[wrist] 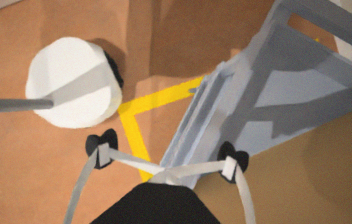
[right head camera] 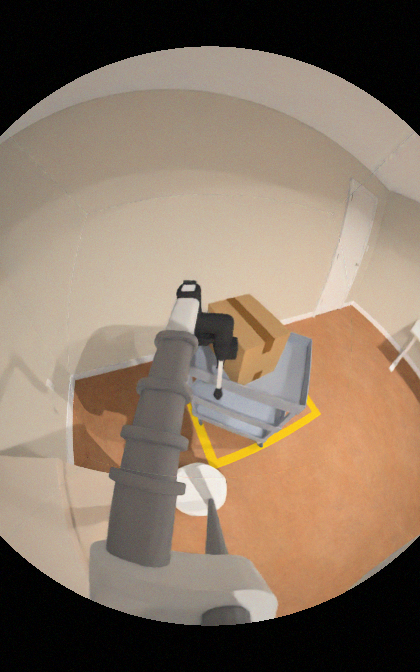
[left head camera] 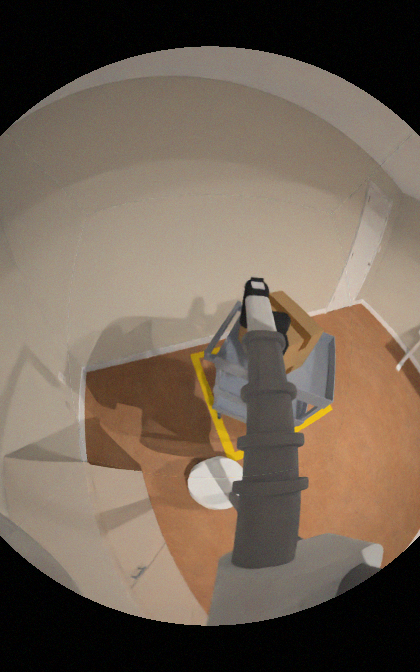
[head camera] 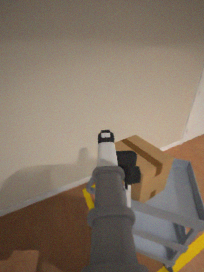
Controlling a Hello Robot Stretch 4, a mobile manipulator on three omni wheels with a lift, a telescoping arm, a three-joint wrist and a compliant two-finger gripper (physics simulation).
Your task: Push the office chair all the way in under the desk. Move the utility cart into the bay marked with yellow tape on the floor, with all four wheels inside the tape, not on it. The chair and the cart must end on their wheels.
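Places are measured from the robot's base along level axes (x back, y right, z up), in centimetres.
Where they show: gripper, fingertip midpoint: (wrist: 168, 148) (head camera: 126, 202).
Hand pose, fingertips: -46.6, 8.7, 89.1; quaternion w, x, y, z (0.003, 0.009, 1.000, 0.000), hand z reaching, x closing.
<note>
After its pixels a point has its place, as x, y, z.
The grey-blue utility cart (head camera: 152, 245) @(-51.2, 35.7, 12.2) (left head camera: 312, 367) (right head camera: 296, 372) (wrist: 300, 90) @(-68.3, -0.6, 76.7) stands upright beside the wall with a cardboard box (head camera: 157, 182) @(-57.1, 28.8, 90.3) (left head camera: 299, 350) (right head camera: 252, 357) (wrist: 305, 185) @(-61.8, 11.1, 91.0) on its top tray. Yellow tape (head camera: 187, 256) @(-46.3, 68.3, -2.6) (left head camera: 315, 417) (right head camera: 240, 454) (wrist: 160, 96) @(-39.5, 1.6, -2.6) runs around its foot. In the right head view a near wheel overlaps the near tape line; another shows close to the left line, and the far wheels are hidden. My gripper (right head camera: 218, 393) (wrist: 168, 148) @(-46.6, 8.7, 89.1) points down over the cart's near side, fingers apart and empty. The office chair and desk cannot be identified here.
My white round base (left head camera: 212, 482) (right head camera: 212, 487) (wrist: 70, 85) @(-1.2, 0.8, 18.7) stands near the tape's near left corner. A beige cabinet (left head camera: 125, 520) (right head camera: 30, 500) is at the left. A white door (left head camera: 364, 245) (right head camera: 350, 240) is at the back right, and a white furniture leg (right head camera: 402, 355) at the right edge.
</note>
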